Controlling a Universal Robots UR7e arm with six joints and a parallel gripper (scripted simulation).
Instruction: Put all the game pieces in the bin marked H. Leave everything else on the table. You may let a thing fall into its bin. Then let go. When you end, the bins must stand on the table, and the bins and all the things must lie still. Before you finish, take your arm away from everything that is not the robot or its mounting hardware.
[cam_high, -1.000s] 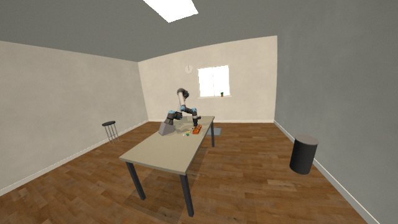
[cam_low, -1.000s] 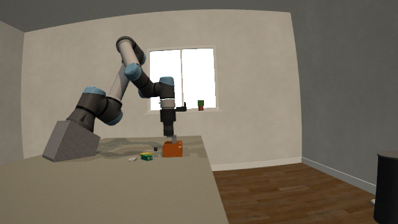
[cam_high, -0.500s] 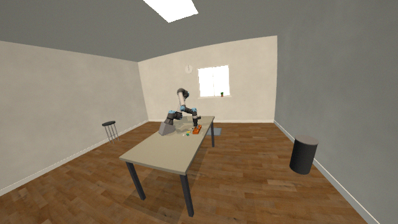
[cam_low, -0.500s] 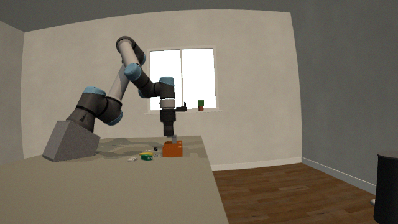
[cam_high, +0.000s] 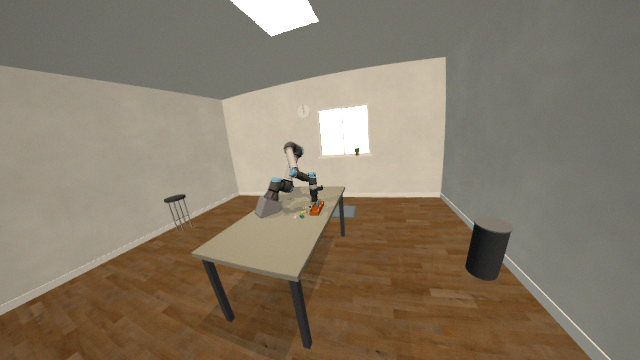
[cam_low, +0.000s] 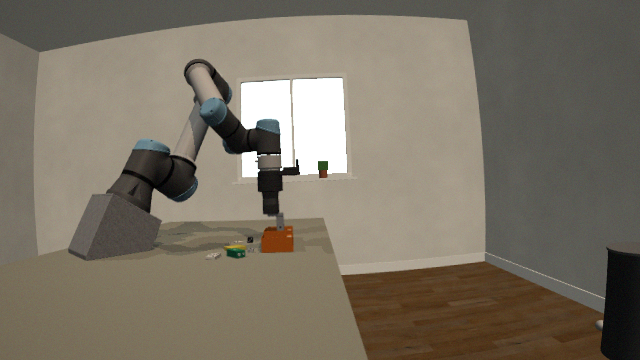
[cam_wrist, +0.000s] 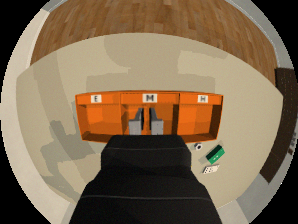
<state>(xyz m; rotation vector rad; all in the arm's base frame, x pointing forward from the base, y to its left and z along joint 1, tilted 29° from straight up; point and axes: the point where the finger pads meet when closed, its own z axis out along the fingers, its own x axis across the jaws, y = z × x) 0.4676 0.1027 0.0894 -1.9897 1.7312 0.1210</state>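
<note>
The orange bin lies 10 mm to the right of my hand and 20 mm below it. From my hand the other things lie so: yellow flat piece (110 mm behind, 100 mm to the right, 40 mm below); then dark piece (110 mm behind, 30 mm to the left, 40 mm below); then grey thing (60 mm behind, 120 mm to the right, 40 mm below).
</note>
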